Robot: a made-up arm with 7 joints. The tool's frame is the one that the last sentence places.
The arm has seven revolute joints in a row. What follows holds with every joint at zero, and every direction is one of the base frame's.
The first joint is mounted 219 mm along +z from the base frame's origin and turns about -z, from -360 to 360 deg.
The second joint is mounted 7 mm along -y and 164 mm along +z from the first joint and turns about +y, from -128.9 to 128.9 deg.
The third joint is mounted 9 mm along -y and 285 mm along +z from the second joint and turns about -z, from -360 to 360 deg.
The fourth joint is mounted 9 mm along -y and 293 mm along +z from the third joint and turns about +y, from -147.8 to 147.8 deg.
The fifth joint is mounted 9 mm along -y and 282 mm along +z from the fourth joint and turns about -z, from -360 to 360 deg.
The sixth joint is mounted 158 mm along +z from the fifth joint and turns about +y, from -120.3 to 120.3 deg.
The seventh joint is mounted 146 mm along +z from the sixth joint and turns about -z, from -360 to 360 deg.
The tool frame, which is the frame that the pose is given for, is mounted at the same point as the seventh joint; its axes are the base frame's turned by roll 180, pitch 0 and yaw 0 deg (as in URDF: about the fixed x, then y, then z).
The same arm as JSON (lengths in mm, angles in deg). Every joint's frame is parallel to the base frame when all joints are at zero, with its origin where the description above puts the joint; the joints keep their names.
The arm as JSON. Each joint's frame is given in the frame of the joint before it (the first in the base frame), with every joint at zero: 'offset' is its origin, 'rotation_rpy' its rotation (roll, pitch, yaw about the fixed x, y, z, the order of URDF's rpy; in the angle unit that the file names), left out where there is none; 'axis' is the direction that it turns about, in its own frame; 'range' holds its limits. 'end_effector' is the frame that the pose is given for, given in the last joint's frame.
{"length_unit": "mm", "angle_unit": "deg", "chain": [{"id": "joint 1", "offset": [0.0, 0.0, 219.0], "axis": [0.0, 0.0, -1.0], "range": [-360.0, 360.0]}, {"id": "joint 2", "offset": [0.0, -7.0, 164.0], "axis": [0.0, 1.0, 0.0], "range": [-128.9, 128.9]}, {"id": "joint 3", "offset": [0.0, -9.0, 285.0], "axis": [0.0, 0.0, -1.0], "range": [-360.0, 360.0]}, {"id": "joint 4", "offset": [0.0, -9.0, 293.0], "axis": [0.0, 1.0, 0.0], "range": [-147.8, 147.8]}, {"id": "joint 5", "offset": [0.0, -9.0, 282.0], "axis": [0.0, 0.0, -1.0], "range": [-360.0, 360.0]}, {"id": "joint 6", "offset": [0.0, 0.0, 158.0], "axis": [0.0, 1.0, 0.0], "range": [-120.3, 120.3]}, {"id": "joint 7", "offset": [0.0, 0.0, 146.0], "axis": [0.0, 0.0, -1.0], "range": [-360.0, 360.0]}], "end_effector": {"offset": [0.0, 0.0, 0.0], "rotation_rpy": [180.0, 0.0, 0.0]}}
